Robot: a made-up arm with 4 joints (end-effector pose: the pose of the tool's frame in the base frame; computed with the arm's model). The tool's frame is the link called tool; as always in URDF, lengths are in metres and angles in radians.
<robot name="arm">
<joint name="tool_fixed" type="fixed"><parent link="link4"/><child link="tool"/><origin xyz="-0.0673 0.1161 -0.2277" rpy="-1.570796 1.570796 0"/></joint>
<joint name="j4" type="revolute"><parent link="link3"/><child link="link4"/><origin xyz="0.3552 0.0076 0.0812" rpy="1.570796 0 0"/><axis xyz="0 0 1"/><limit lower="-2.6" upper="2.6"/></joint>
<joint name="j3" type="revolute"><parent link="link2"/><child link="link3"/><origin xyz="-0.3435 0.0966 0.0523" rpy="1.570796 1.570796 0"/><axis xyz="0 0 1"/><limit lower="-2.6" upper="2.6"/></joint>
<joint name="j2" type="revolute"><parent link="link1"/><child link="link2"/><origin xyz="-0.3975 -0.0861 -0.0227" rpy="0 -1.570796 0"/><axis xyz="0 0 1"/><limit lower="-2.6" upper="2.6"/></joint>
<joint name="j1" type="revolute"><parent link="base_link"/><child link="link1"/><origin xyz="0 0 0.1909" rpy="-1.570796 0 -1.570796"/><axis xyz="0 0 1"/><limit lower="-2.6" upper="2.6"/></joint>
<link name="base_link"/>
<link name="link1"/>
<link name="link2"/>
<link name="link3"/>
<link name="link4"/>
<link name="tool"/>
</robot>
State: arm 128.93 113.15 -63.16 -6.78
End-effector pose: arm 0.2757 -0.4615 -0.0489 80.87 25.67 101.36
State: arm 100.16 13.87 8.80 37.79
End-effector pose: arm -0.0877 -0.1816 0.4201 62.26 -11.09 12.13
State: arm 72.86 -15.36 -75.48 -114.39
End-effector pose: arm -0.7527 0.1407 0.2516 162.35 64.89 -55.27
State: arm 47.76 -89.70 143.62 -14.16
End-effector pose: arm -0.1381 0.7591 0.6439 -75.64 5.86 90.24
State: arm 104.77 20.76 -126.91 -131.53
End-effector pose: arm -0.8548 -0.4861 0.6356 16.41 55.84 -179.80
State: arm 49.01 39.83 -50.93 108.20
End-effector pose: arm -0.4052 -0.1269 0.4330 -91.66 58.30 -22.91
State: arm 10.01 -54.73 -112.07 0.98
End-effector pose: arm -0.5064 0.4080 -0.1691 49.11 27.59 -104.17
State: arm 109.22 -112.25 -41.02 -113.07
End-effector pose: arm 0.1606 0.3683 0.2419 -170.60 58.17 -122.80
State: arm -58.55 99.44 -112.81 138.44
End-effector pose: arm -0.0467 0.9027 0.3207 100.79 -80.37 -67.66
